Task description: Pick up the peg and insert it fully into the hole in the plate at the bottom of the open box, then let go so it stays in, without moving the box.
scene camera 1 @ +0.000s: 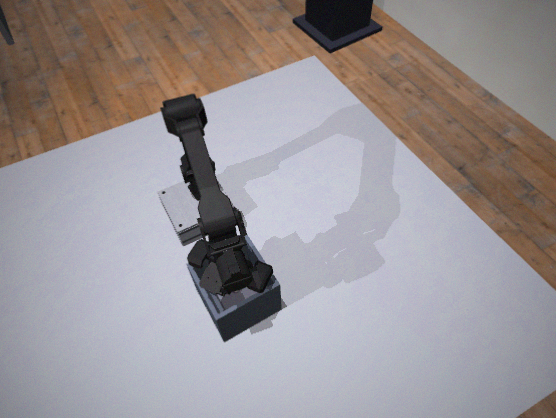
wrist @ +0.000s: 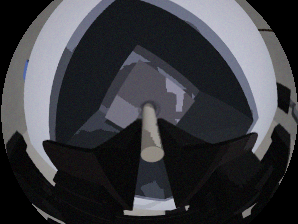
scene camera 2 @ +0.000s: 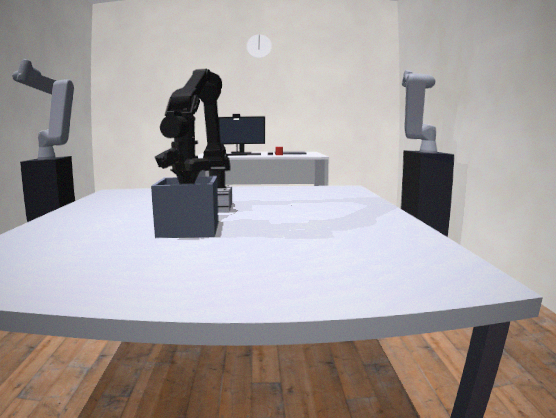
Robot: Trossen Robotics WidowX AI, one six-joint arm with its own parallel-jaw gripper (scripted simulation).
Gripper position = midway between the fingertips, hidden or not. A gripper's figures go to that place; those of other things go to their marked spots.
Scene:
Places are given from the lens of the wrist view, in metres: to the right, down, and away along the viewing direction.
my gripper [wrist: 149, 123]: 0.00, 0.01, 0.09
pale peg [wrist: 152, 150]: 0.00, 0.02, 0.06
grey plate [wrist: 144, 84]: -0.01, -0.04, 0.12
box [wrist: 102, 51]: -0.04, -0.05, 0.06
The marked spots on the pale peg and the grey plate are 0.09 m apart.

